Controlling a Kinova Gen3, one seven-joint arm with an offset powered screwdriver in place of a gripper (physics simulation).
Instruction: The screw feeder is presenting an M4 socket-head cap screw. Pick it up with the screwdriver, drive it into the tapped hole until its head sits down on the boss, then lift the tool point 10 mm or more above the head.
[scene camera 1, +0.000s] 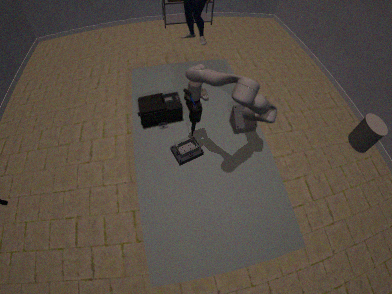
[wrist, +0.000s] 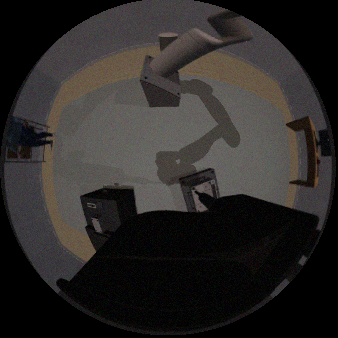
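The screwdriver (scene camera 1: 193, 134) (wrist: 198, 193) points down, its thin dark bit at the far edge of the fixture in the scene view. In the wrist view the bit overlaps the light plate (scene camera 1: 188, 147) (wrist: 199, 201) of the dark fixture (scene camera 1: 181, 160) (wrist: 198, 174). Whether the tip touches anything cannot be told. The black screw feeder (scene camera 1: 152, 111) (wrist: 109, 209) stands to the left of the tool in both views. The M4 screw, the tapped hole and the boss are too small and dark to make out, so whether a screw is on the bit cannot be told.
The arm's base (scene camera 1: 242, 121) (wrist: 161, 94) stands on the grey mat (scene camera 1: 215, 215) (wrist: 125, 130). A person (scene camera 1: 195, 17) (wrist: 31, 137) stands beyond the mat. A grey cylinder (scene camera 1: 366, 134) (wrist: 168, 41) stands on the floor. An orange-brown table (wrist: 312, 150) stands at the right.
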